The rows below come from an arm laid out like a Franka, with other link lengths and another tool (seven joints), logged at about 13 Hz.
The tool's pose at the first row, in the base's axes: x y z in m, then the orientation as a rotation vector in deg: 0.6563, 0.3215, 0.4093, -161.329, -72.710, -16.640
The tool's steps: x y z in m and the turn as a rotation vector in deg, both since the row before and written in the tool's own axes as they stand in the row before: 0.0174, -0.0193, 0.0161, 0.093, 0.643, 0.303; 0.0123, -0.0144, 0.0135, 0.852, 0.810, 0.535; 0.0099, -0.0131, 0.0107, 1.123, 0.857, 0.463; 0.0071, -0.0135, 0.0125, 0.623, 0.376, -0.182; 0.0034, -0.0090, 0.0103, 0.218, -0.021, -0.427; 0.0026, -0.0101, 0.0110, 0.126, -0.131, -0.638
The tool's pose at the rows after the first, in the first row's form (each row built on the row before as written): 0.6557, 0.3490, 0.3959, -161.092, -72.128, -17.441; 0.6552, 0.3693, 0.3846, -160.259, -71.026, -17.911; 0.6537, 0.3868, 0.3760, -159.132, -69.973, -18.250; 0.6503, 0.4031, 0.3654, -158.326, -70.037, -18.336; 0.6474, 0.4134, 0.3563, -157.929, -70.609, -18.193; 0.6432, 0.4240, 0.3463, -157.549, -71.520, -17.986
